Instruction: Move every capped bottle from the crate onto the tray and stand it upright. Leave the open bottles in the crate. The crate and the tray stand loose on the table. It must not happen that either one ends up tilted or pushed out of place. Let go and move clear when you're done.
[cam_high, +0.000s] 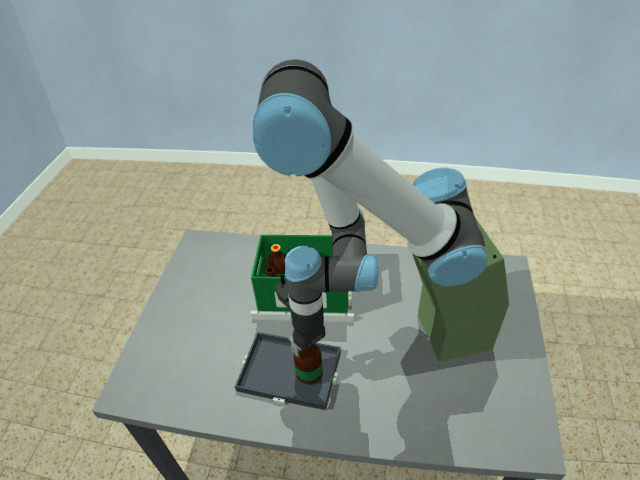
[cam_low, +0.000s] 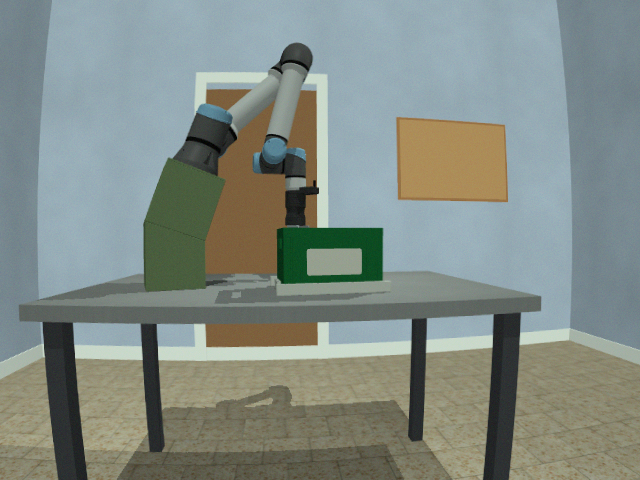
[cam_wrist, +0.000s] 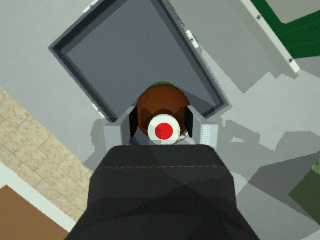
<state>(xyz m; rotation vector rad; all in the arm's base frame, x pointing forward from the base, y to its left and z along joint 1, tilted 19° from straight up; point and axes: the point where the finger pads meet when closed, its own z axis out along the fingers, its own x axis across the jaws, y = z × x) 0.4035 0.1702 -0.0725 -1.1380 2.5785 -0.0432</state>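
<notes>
The green crate is 5 cm ahead of my hand, 29 cm to the right of it and 6 cm below it. The rest, counted from my hand: dark grey tray (5 cm ahead, 13 cm below).
</notes>
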